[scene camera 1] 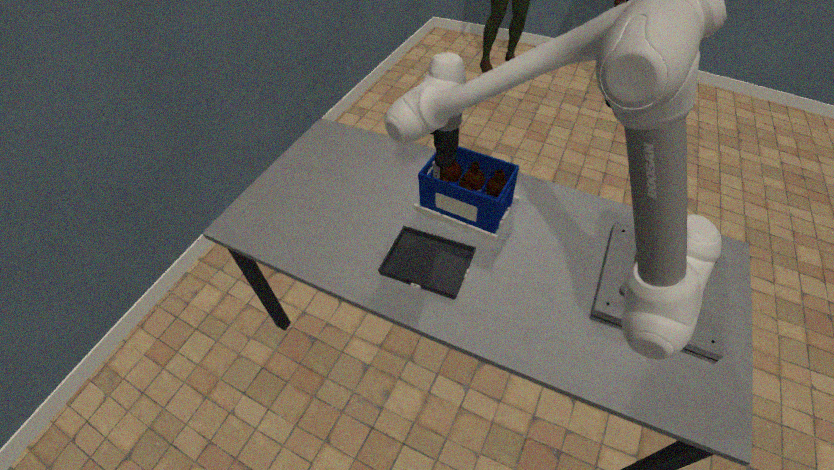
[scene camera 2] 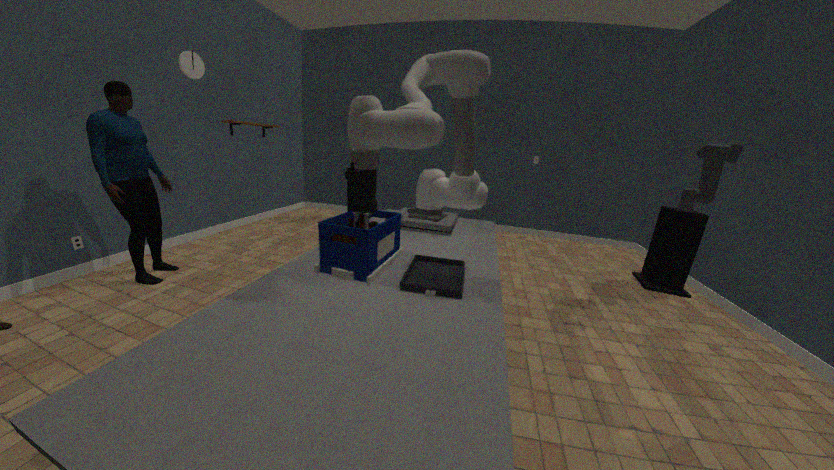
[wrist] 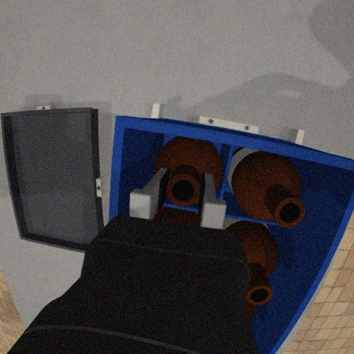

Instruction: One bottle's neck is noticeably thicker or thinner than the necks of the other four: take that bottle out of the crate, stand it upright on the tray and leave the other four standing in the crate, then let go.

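Frame: origin at the arm's base, x right, y ahead, z up, level; metres.
Seen in the pictures: gripper, fingertip midpoint: (scene camera 1: 438,174); arm's base at its link origin: (scene camera 2: 428,216).
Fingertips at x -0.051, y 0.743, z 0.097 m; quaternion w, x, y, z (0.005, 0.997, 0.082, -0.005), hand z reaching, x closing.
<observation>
Offsets run from my fingertips to a thing's top centre. "pt": to the spot under its first point.
A blue crate @(dx +0.050, dy -0.085, dz +0.026 m) (scene camera 1: 490,216) (scene camera 2: 344,258) (wrist: 119,160) holds brown bottles. My gripper (scene camera 1: 446,170) (scene camera 2: 362,219) (wrist: 184,183) points down into it and is shut on the neck of one brown bottle @(dx +0.086, dy +0.005, dz +0.014 m) (scene camera 1: 454,172) (wrist: 190,152), at the crate's corner on the tray side. That bottle is upright inside the crate. In the wrist view a second bottle (wrist: 267,180) stands beside it, a third (wrist: 255,245) lies further down the picture, and another (wrist: 177,216) is mostly hidden under the gripper. Neck thickness is hard to compare. The dark tray @(pt dx -0.228, dy -0.115, dz -0.144 m) (scene camera 1: 428,262) (scene camera 2: 434,275) (wrist: 52,175) lies beside the crate and bears no bottle.
White holders (scene camera 1: 452,220) (scene camera 2: 342,272) (wrist: 230,125) edge the crate's foot. The crate's walls and inner dividers (wrist: 225,170) surround the held bottle closely. The robot's base plate (scene camera 1: 606,280) is on the table at the right in scene camera 1. A person (scene camera 2: 125,157) stands beyond the table.
</observation>
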